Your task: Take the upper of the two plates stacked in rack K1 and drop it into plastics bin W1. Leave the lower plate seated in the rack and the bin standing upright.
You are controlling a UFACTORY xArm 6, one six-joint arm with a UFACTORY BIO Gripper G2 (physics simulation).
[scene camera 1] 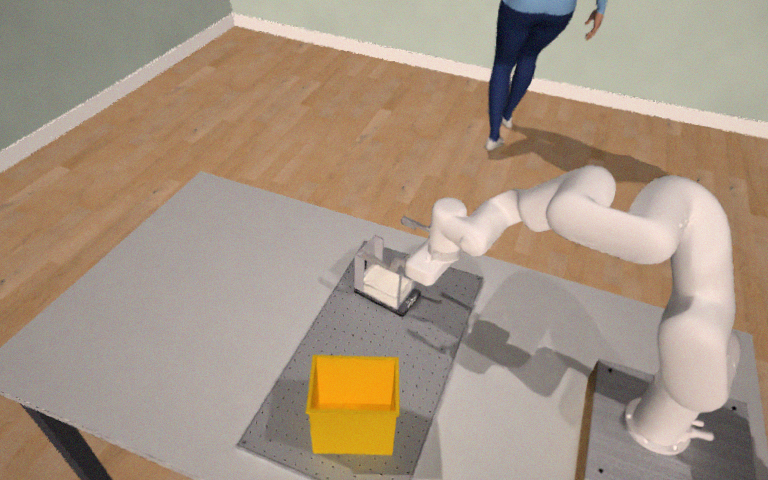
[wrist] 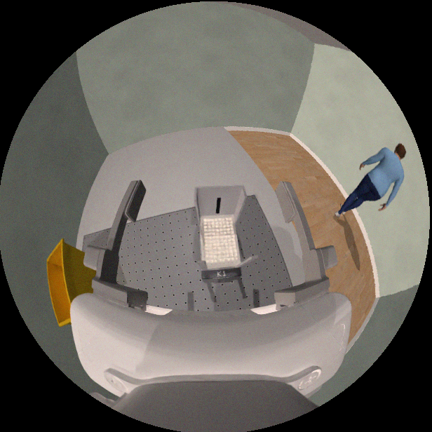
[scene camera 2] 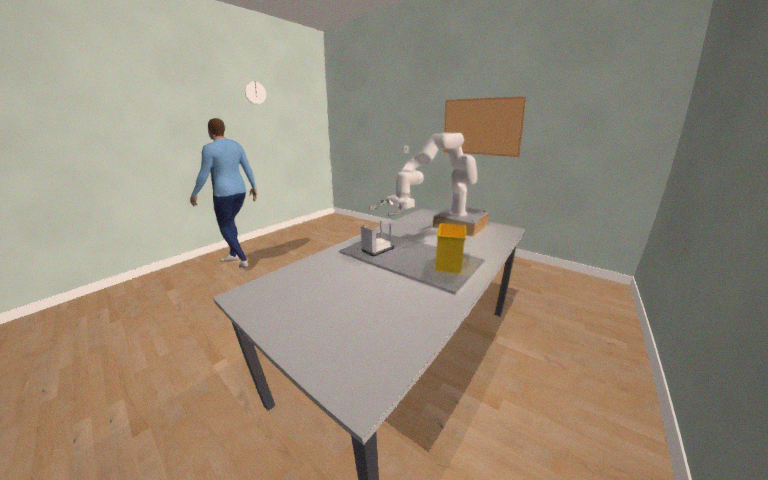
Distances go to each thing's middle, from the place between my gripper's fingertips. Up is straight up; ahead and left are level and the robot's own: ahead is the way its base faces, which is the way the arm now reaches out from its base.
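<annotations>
From the yellow plastics bin W1 (scene camera 1: 353, 401), my gripper is now 4 cm past it, 14 cm above it and 38 cm to the right of it.
</annotations>
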